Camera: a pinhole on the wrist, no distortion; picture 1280 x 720 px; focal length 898.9 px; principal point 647.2 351.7 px. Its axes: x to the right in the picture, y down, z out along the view. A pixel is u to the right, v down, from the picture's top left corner.
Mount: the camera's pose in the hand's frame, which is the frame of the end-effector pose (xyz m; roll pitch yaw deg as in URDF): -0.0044 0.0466 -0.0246 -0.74 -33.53 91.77
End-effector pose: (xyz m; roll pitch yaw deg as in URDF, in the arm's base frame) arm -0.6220 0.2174 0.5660 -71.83 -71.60 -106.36
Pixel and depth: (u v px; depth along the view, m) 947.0 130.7 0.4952
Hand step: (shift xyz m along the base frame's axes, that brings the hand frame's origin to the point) 0.4642 0.0554 0.1825
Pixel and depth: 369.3 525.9 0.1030
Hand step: 0.0436 0.0433 -0.0065
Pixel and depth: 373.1 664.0 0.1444
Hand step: 0.0720 0.0849 -0.0218
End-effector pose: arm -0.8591 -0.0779 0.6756 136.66 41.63 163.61
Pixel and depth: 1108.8 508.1 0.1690
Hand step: 0.1273 0.0986 -0.0529
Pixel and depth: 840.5 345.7 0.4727
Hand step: 0.3112 0.1146 -0.2967
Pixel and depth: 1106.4 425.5 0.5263
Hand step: 0.4119 0.2650 -0.2817
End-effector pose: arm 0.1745 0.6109 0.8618 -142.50 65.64 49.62
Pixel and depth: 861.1 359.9 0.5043
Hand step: -0.4656 0.0484 -0.1089
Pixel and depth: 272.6 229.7 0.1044
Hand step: -0.0444 0.0415 -0.0111
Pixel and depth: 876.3 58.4 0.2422
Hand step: -0.1863 0.0219 -0.1284
